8 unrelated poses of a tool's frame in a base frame.
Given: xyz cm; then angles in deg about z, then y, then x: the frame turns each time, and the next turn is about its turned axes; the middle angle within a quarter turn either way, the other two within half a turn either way.
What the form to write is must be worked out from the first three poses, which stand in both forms.
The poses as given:
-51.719 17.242 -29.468 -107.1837 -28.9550 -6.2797
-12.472 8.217 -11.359 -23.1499 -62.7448 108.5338
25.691 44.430 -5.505 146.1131 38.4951 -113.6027
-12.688 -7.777 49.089 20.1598 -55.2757 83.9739
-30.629 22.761 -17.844 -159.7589 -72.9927 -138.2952
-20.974 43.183 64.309 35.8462 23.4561 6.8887
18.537 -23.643 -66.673 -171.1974 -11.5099 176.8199
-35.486 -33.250 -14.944 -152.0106 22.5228 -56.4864
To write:
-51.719 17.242 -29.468 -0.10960 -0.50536 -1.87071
-12.472 8.217 -11.359 1.89427 -1.09510 -0.40404
25.691 44.430 -5.505 -1.98274 0.67187 2.55015
-12.688 -7.777 49.089 1.46562 -0.96474 0.35185
-30.629 22.761 -17.844 -2.41371 -1.27396 -2.78832
-20.974 43.183 64.309 0.12023 0.40939 0.62563
18.537 -23.643 -66.673 3.08609 -0.20089 -2.98796
-35.486 -33.250 -14.944 -0.98587 0.39310 -2.65309

